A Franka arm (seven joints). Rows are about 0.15 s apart.
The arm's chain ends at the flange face. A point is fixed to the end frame.
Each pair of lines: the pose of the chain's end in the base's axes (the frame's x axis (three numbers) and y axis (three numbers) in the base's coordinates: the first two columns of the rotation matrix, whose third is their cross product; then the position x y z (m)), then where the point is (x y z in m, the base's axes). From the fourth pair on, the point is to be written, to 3 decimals.
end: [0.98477 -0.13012 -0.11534 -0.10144 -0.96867 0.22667 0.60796 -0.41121 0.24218]
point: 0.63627 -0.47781 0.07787
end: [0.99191 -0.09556 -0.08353 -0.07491 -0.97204 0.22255 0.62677 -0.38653 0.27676]
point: 0.66268 -0.45180 0.11340
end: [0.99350 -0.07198 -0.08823 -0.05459 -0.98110 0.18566 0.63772 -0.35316 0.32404]
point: 0.67464 -0.41145 0.15828
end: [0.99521 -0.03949 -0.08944 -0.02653 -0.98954 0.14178 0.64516 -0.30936 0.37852]
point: 0.684 -0.359 0.210
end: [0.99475 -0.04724 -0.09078 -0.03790 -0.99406 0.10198 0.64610 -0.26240 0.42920]
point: 0.684 -0.306 0.259
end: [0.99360 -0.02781 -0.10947 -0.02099 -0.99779 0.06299 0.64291 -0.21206 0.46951]
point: 0.679 -0.248 0.297
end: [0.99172 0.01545 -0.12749 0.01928 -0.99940 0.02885 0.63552 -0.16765 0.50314]
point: 0.670 -0.196 0.329
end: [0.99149 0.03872 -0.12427 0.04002 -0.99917 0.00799 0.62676 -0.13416 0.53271]
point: 0.662 -0.159 0.358
